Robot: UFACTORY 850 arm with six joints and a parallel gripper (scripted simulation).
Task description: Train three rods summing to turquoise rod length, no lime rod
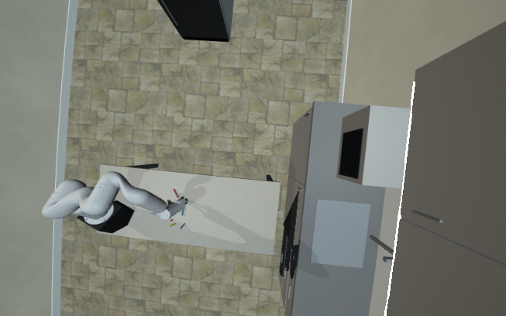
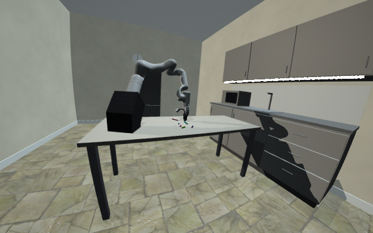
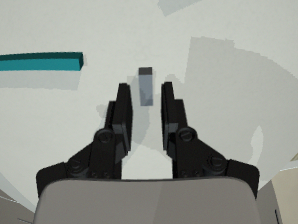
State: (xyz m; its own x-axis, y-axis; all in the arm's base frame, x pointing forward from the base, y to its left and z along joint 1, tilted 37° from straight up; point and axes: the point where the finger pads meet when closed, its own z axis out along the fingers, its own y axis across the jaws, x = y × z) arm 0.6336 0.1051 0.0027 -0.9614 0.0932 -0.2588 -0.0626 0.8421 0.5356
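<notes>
Right now the grey rod is 30 mm below my hand. The rest, counted from my hand: turquoise rod 100 mm to the right, 30 mm below, 30 mm behind; small blue rod 120 mm to the right, 120 mm behind, 30 mm below; pink rod 110 mm behind, 60 mm to the left, 30 mm below.
</notes>
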